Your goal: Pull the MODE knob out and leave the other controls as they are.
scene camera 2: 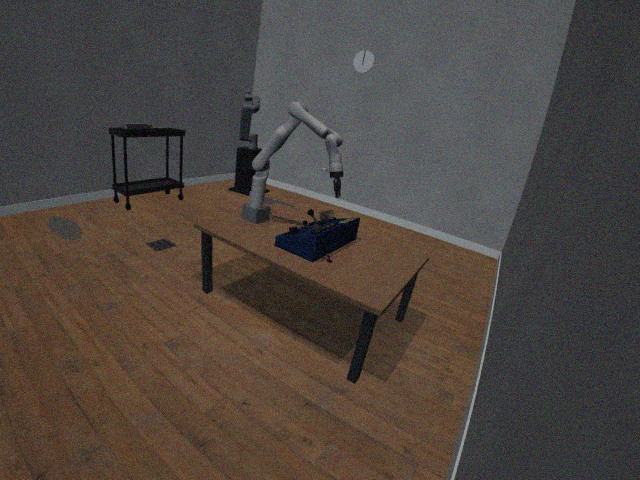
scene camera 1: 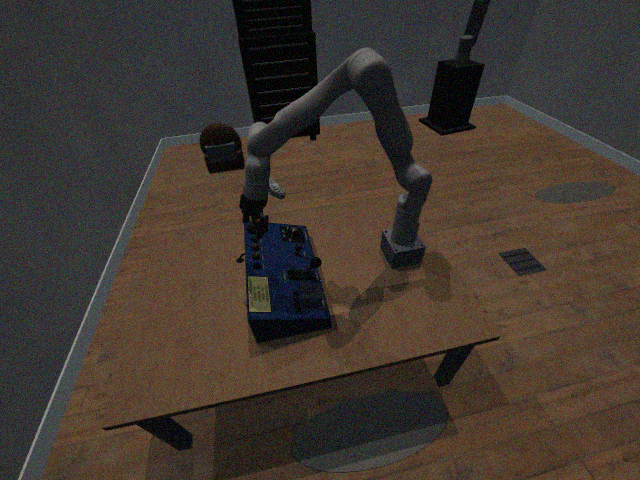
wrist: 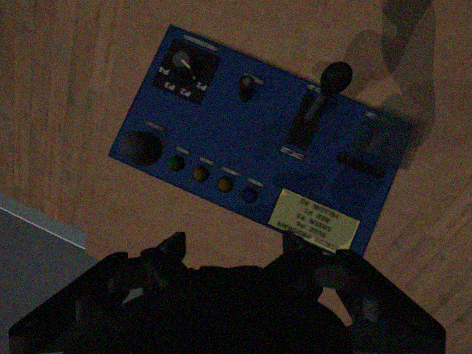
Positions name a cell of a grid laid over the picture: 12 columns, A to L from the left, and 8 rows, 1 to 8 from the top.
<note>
My gripper (scene camera 1: E4) is open, holding nothing. I also see a black lever (wrist: I2).
My gripper is seen too in the wrist view (wrist: F6).
</note>
